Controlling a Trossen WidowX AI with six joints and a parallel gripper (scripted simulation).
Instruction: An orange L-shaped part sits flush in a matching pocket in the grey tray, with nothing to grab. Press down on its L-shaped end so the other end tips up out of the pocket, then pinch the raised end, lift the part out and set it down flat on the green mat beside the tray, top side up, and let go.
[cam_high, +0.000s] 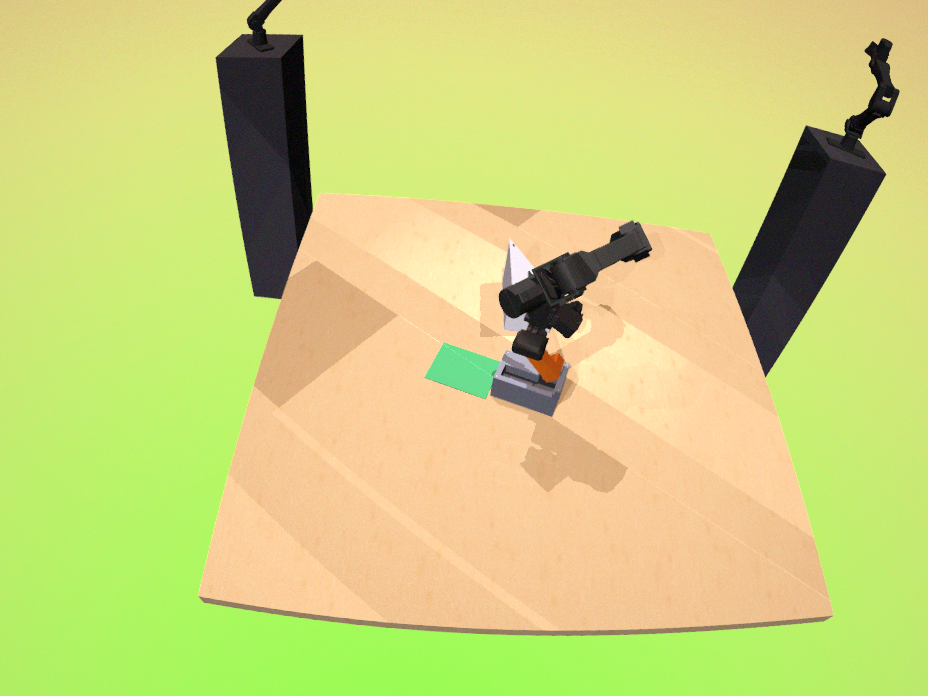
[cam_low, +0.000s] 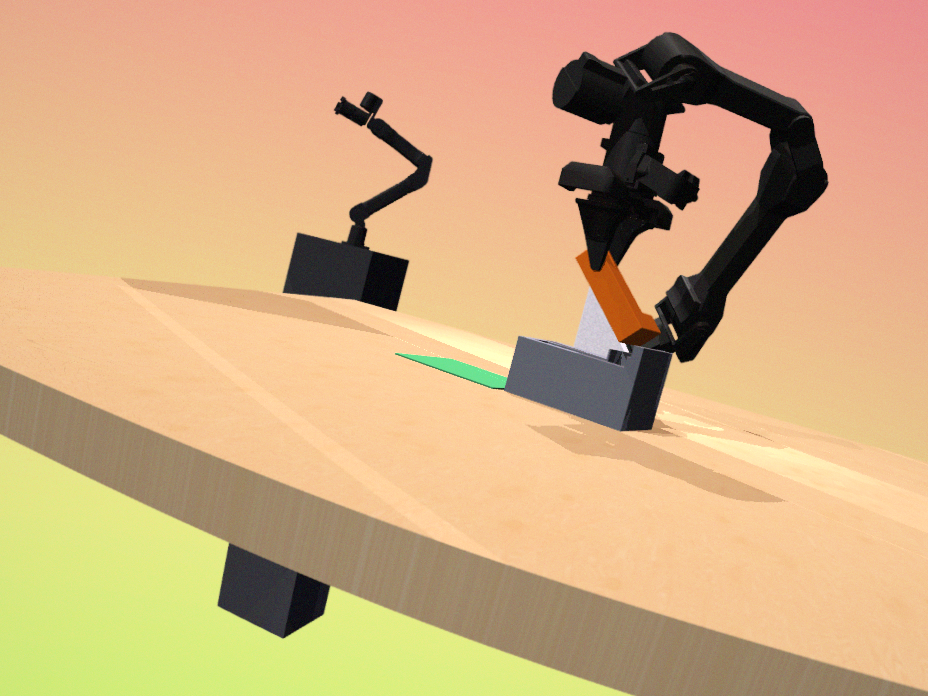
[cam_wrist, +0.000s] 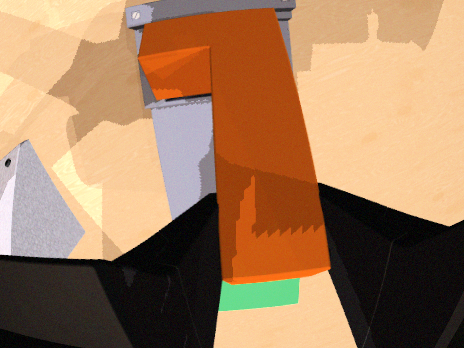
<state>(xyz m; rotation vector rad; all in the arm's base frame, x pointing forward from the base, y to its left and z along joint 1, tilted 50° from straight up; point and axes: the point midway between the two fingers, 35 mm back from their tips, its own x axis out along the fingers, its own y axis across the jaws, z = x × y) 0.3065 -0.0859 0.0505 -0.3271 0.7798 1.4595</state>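
My gripper tip is now 170 mm above the green mat, 140 mm to the left of it and 50 mm past it. From my gripper tip the other things lie so: orange L-shaped part 30 mm to the left, 30 mm below, 10 mm behind.
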